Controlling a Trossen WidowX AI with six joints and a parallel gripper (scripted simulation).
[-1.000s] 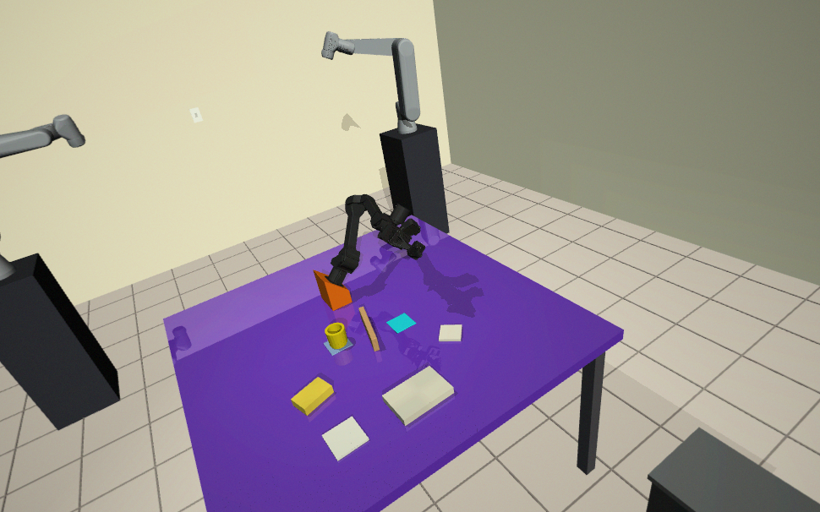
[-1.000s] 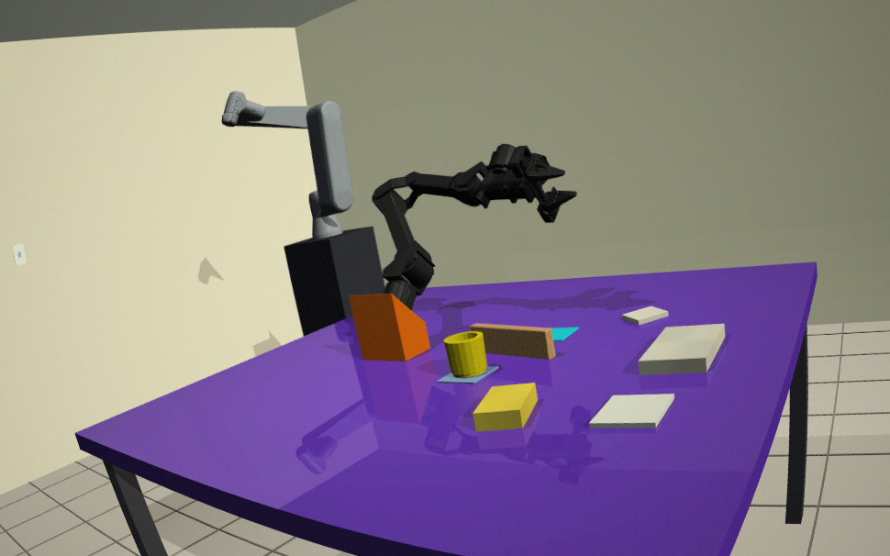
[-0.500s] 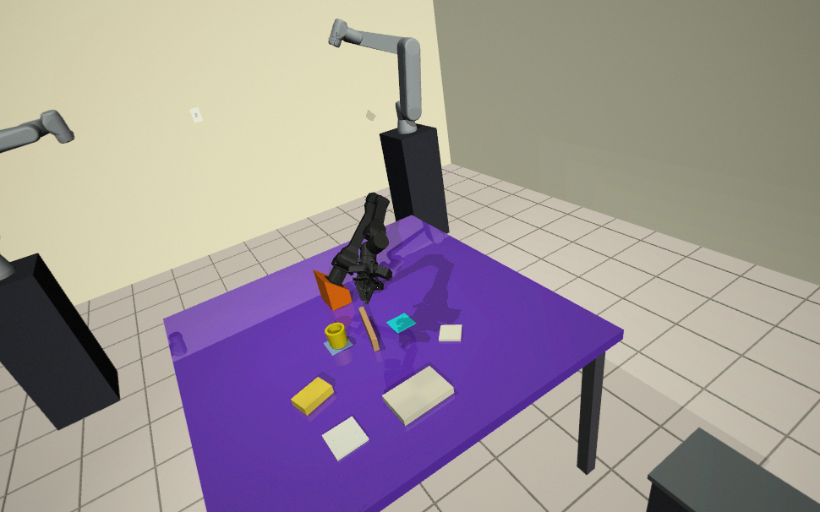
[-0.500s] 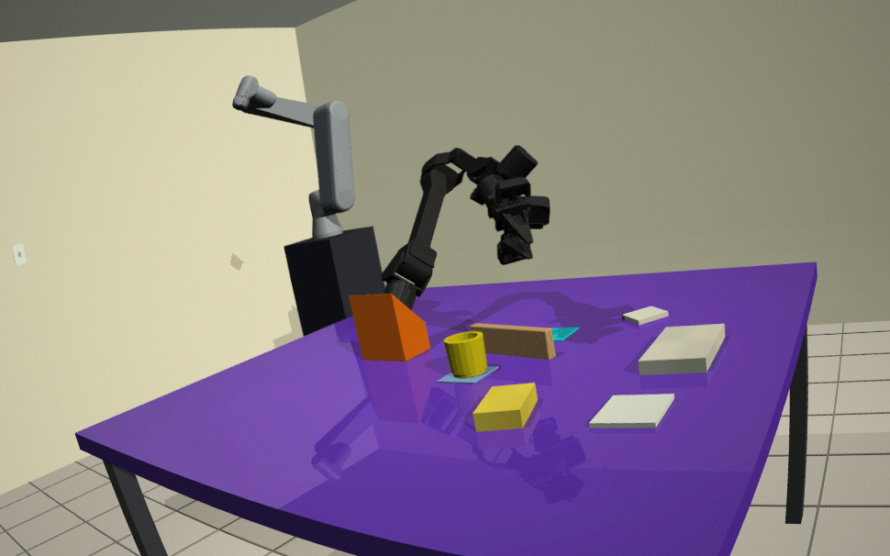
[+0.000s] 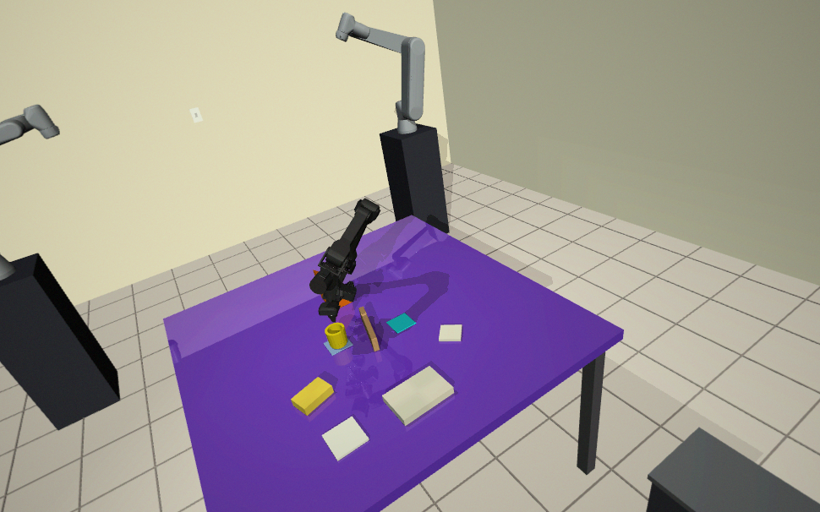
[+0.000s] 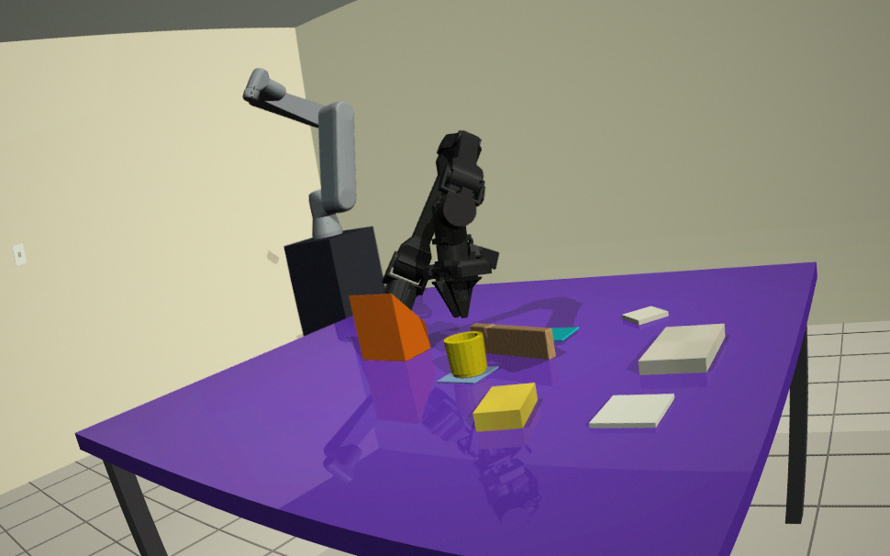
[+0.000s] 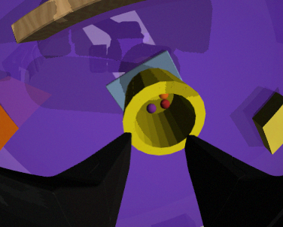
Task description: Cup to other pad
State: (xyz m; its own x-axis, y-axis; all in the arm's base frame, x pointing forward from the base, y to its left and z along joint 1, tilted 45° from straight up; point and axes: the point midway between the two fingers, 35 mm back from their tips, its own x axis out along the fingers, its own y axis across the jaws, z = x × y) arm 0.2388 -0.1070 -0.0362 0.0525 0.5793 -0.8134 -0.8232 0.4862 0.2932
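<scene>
Right now my gripper tip is 1 cm to the left of the yellow cup and 7 cm above it. The rest, counted from my gripper tip: teal pad 7 cm ahead, 22 cm to the left, 11 cm below; block 18 cm ahead, 19 cm to the right, 9 cm below; wooden bar 4 cm ahead, 10 cm to the left, 9 cm below.
</scene>
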